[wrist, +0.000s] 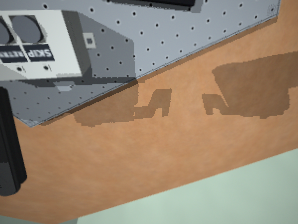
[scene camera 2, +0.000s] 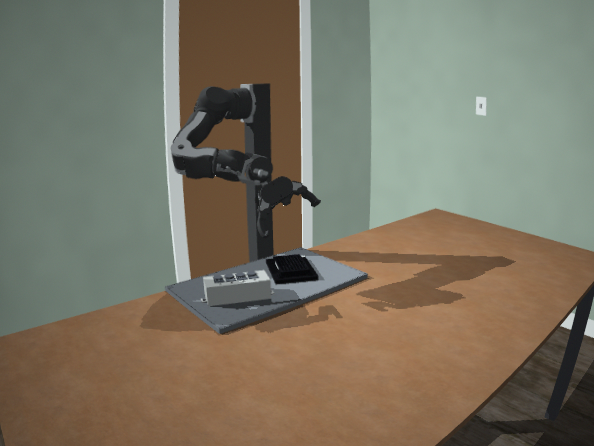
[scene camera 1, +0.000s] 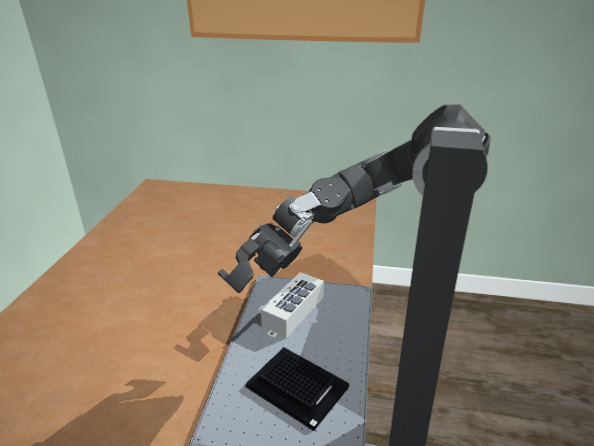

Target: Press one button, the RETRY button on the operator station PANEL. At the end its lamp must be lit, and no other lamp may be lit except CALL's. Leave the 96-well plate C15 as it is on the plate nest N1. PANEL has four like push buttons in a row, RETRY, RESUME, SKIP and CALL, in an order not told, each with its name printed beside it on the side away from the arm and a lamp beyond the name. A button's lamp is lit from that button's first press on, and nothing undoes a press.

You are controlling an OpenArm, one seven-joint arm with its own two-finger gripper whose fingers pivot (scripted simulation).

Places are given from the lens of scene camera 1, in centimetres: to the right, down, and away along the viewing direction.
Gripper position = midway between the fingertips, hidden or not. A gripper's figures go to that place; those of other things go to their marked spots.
my gripper [scene camera 1: 246, 275]: -10, 10, 93
black 96-well plate C15 [scene camera 1: 283, 371]: -3, 29, 95
operator station panel [scene camera 1: 274, 318]: -5, 21, 105
